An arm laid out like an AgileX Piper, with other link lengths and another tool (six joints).
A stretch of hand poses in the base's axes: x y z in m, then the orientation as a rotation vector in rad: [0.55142 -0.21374 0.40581 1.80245 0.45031 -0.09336]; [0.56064 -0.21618 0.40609 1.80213 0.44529 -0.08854]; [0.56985 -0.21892 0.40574 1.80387 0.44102 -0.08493]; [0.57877 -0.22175 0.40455 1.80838 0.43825 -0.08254]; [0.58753 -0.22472 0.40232 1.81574 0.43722 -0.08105]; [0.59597 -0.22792 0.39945 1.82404 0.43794 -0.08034]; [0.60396 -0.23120 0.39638 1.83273 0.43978 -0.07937]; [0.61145 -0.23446 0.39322 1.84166 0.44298 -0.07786]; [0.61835 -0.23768 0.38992 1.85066 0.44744 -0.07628]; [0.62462 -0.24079 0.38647 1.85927 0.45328 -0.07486]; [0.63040 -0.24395 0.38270 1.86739 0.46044 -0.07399]
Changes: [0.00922 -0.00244 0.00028 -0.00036 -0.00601 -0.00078]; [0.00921 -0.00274 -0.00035 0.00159 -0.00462 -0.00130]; [0.00892 -0.00283 -0.00119 0.00433 -0.00276 -0.00144]; [0.00876 -0.00297 -0.00223 0.00722 -0.00097 -0.00127]; [0.00844 -0.00320 -0.00287 0.00827 0.00058 -0.00067]; [0.00799 -0.00328 -0.00307 0.00885 0.00104 0.00014]; [0.00749 -0.00326 -0.00316 0.00935 0.00142 0.00128]; [0.00690 -0.00322 -0.00330 0.00961 0.00204 0.00214]; [0.00627 -0.00311 -0.00345 0.00941 0.00284 0.00305]; [0.00578 -0.00316 -0.00377 0.00905 0.00385 0.00374]
